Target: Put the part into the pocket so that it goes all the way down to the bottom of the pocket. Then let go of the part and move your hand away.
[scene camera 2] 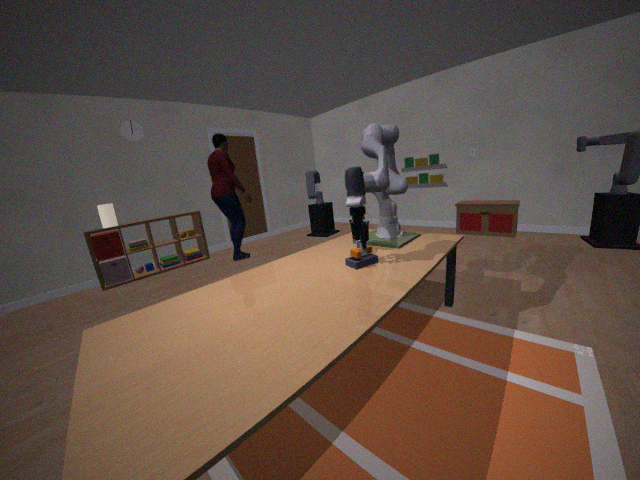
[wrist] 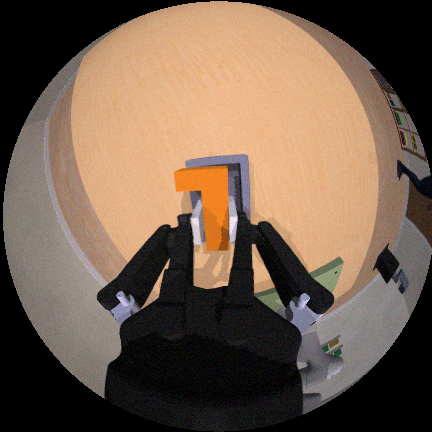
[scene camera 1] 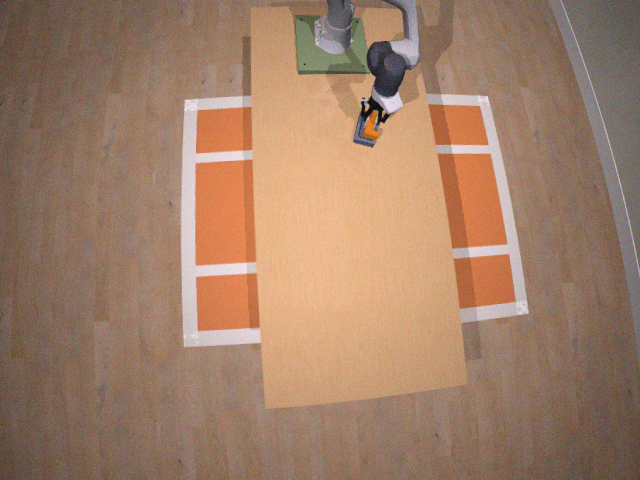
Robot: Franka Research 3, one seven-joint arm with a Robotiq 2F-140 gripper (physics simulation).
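Observation:
The orange L-shaped part (scene camera 1: 371, 132) (scene camera 2: 356, 253) (wrist: 214, 195) is held between the fingertips of my gripper (wrist: 216, 206), which is shut on its long leg. The part is above the grey-blue block with the pocket (scene camera 1: 364, 143) (scene camera 2: 361, 262) (wrist: 244, 175), which lies on the table. In the wrist view the part's short leg points left and sticks out past the block's left wall. A strip of the dark pocket shows to the right of the part. The part and gripper hide the rest of the pocket.
The block lies on the long wooden table (scene camera 1: 351, 232) (scene camera 2: 232, 330). The green base plate (scene camera 1: 305, 56) (scene camera 2: 398, 240) (wrist: 327, 280) of the arm is at the table's far end. A person (scene camera 2: 223, 180) stands beyond the table, near the door.

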